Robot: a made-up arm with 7 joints.
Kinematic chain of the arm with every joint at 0, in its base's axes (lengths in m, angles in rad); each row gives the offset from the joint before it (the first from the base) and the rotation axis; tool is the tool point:
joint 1: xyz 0 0 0.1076 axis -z
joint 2: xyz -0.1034 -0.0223 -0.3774 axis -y
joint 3: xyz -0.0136 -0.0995 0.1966 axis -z
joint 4: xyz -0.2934 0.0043 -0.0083 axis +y
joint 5: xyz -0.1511 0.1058 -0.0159 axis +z
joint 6: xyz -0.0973 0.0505 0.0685 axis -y
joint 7: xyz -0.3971 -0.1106 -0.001 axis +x
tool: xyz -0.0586 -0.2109 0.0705
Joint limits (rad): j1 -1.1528..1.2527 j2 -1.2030..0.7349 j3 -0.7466..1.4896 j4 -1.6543..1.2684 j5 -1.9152..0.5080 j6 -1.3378..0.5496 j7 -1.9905..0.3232
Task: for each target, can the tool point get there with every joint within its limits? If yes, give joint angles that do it. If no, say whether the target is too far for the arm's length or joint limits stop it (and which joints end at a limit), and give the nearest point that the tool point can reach.
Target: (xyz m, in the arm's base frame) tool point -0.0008 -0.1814 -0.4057
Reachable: no: joint limits stop it (at a limit: joint 1, joint 2, joint 4, joint 5, joint 7) | nearest point 0.0688 -0.3273 -0.4255 | short by 0.163 m
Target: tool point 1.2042 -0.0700 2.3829
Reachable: no: too far | nearest point 0.5181 -0.1130 0.7869 | short by 1.738 m
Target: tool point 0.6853 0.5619 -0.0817
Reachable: yes | joints 0.8825 -0.5565 0.9031 -0.3506 -1.5050 -0.1646 0.0016
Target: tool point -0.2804 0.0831 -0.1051
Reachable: no: joint limits stop it (at a limit: joint 1, joint 4, joint 5, joint 7) | nearest point -0.3238 0.1334 -0.0338 | short by 0.097 m
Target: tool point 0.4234 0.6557 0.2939
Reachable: yes | joints 1.0670 -0.0163 1.0494 -0.3625 -0.2987 -0.8642 -1.5117
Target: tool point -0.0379 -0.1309 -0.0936
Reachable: no: joint limits stop it (at a limit: joint 1, joint 4, joint 5, joint 6, joint 7) | nearest point 0.0268 -0.2481 0.0138 | short by 0.172 m
